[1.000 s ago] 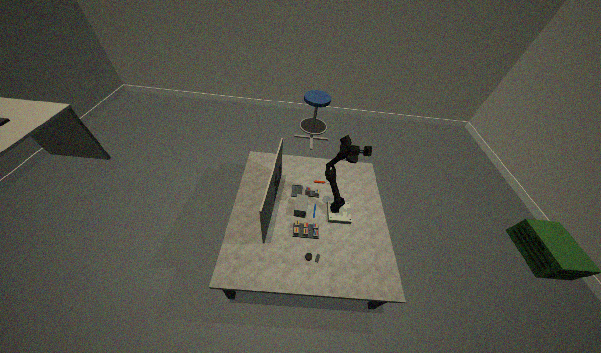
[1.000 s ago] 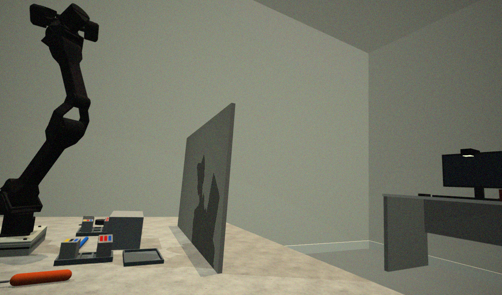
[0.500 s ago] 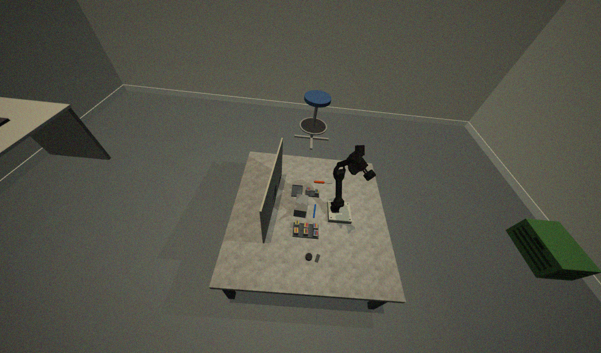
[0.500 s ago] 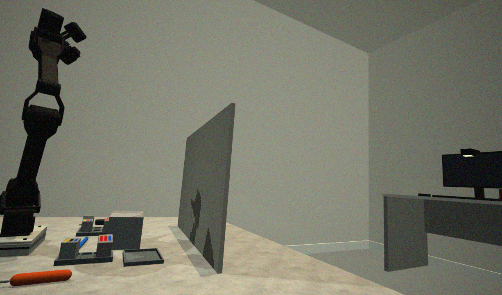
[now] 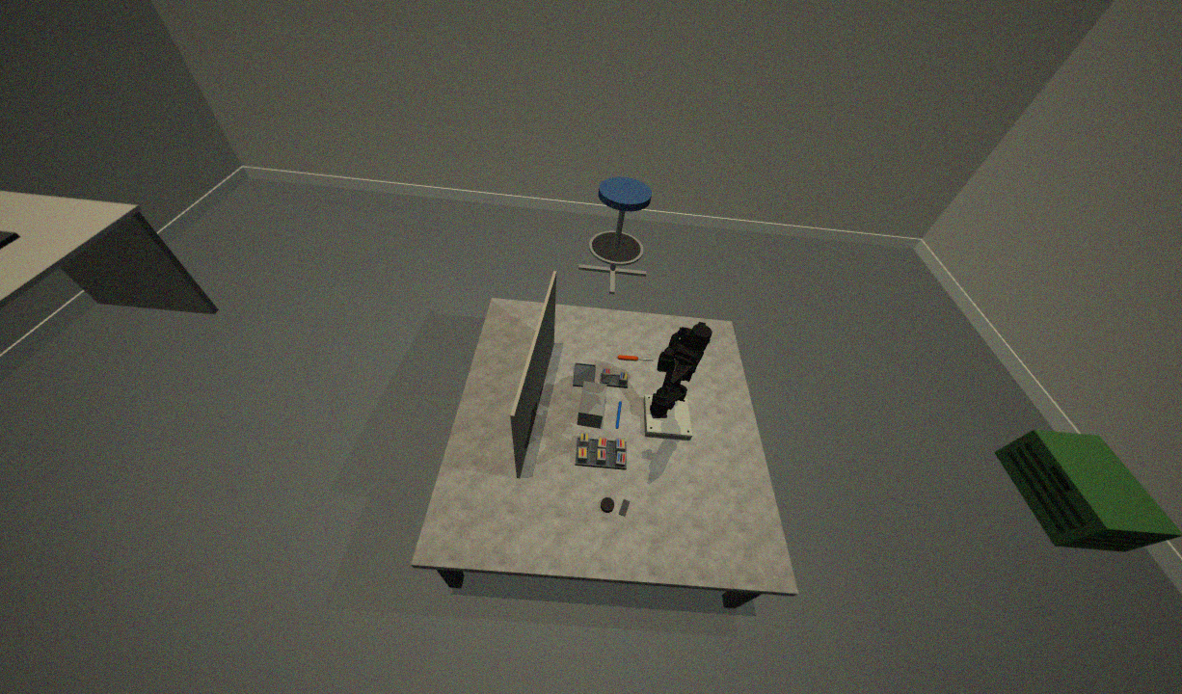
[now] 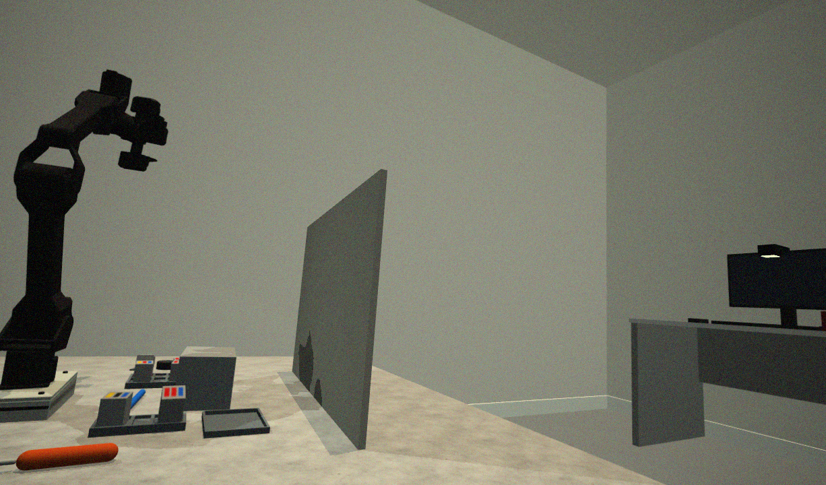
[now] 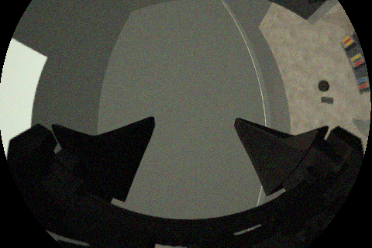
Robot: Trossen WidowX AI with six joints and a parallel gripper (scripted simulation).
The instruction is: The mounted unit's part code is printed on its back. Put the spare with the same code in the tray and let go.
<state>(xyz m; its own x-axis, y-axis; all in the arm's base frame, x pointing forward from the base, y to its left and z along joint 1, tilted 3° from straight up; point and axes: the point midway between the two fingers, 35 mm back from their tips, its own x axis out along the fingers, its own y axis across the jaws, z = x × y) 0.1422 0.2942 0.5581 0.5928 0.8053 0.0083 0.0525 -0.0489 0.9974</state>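
Now: gripper tip 11 cm short of the grey spare block, 16 cm to the left of it and 57 cm above it. Round my gripper tip: mounted unit (13 cm ahead, 33 cm to the right, 56 cm below); then dark puck (11 cm ahead, 8 cm to the left, 61 cm below); then dark wall panel (36 cm ahead, 39 cm to the right, 39 cm below).
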